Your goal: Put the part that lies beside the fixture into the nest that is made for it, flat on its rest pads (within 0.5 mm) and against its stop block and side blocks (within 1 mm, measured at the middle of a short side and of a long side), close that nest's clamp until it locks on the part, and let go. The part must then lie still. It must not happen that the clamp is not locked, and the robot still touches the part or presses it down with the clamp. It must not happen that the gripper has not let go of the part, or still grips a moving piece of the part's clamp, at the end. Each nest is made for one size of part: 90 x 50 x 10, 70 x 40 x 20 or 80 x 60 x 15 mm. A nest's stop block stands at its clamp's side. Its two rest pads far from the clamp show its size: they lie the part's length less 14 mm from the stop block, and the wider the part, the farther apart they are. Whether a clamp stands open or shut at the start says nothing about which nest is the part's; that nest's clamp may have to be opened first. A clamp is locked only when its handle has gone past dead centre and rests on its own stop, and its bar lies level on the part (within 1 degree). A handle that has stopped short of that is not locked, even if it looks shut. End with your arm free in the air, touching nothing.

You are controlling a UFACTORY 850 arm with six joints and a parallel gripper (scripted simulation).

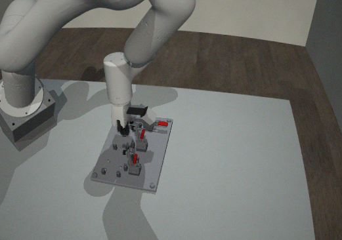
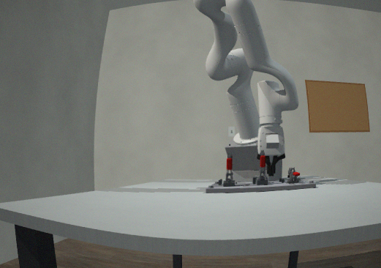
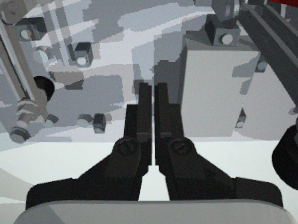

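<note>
Now: the part 4 cm to the right of my hand and 3 cm below it. Round my hand: fixture plate: 5 cm below, 4 cm to the right, 4 cm ahead.
</note>
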